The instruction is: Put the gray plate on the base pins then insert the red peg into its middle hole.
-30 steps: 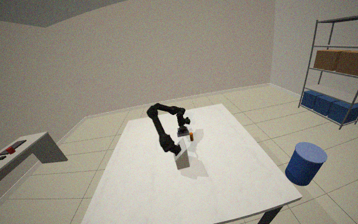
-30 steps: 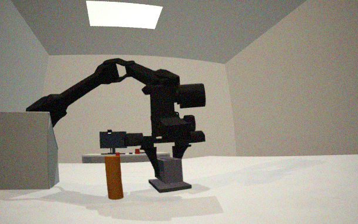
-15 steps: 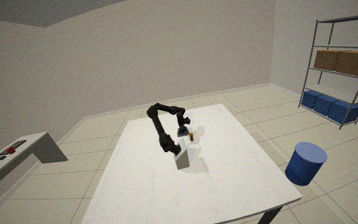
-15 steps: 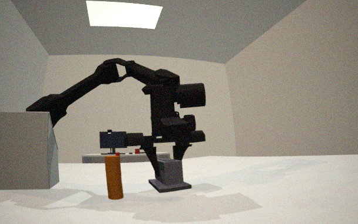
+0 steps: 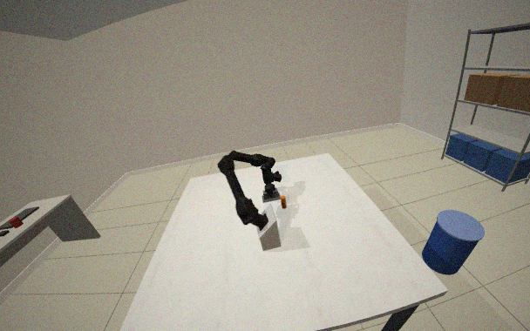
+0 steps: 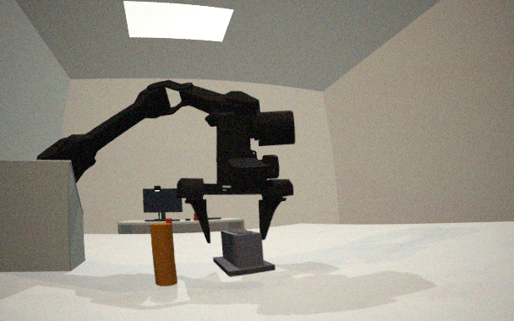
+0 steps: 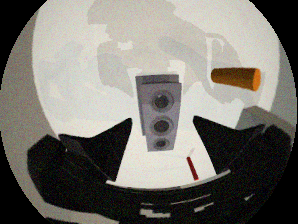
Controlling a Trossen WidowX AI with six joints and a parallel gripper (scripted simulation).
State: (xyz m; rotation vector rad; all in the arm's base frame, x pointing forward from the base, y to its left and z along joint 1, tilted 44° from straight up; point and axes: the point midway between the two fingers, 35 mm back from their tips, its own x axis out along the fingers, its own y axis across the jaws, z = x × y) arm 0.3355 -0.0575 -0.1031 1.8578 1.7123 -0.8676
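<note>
My gripper tip is now right at the gray plate. Also, from my gripper tip: orange cylinder (13 cm behind, 5 cm to the right); then red peg (8 cm behind, 21 cm to the left).
</note>
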